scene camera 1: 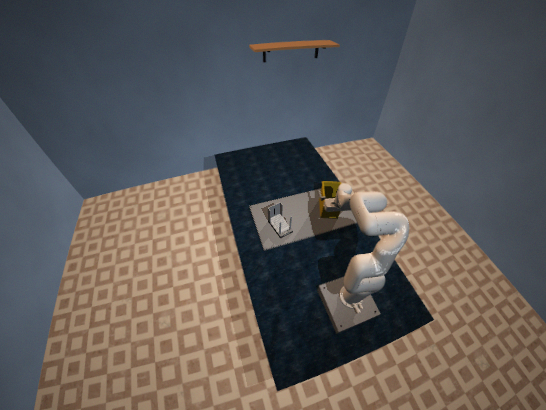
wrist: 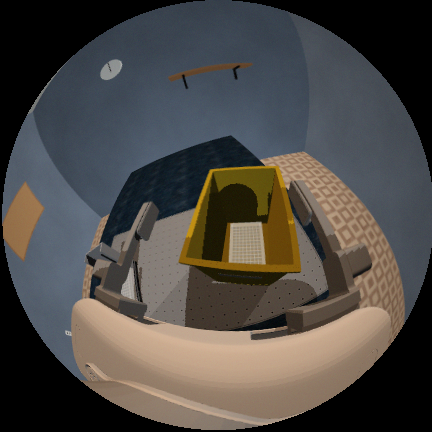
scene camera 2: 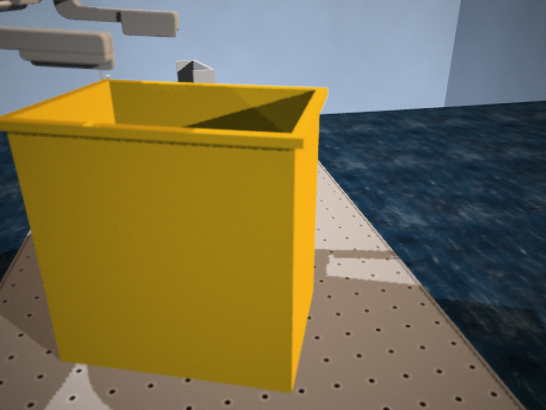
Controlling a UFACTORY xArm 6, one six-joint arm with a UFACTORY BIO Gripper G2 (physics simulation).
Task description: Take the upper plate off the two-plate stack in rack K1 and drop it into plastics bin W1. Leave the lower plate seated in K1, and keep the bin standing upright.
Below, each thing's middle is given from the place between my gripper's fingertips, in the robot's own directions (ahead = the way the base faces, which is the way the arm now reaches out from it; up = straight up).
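Yellow bin W1 (scene camera 2: 174,223): 20 mm ahead of my hand, 30 mm to the right of it, 130 mm below it.
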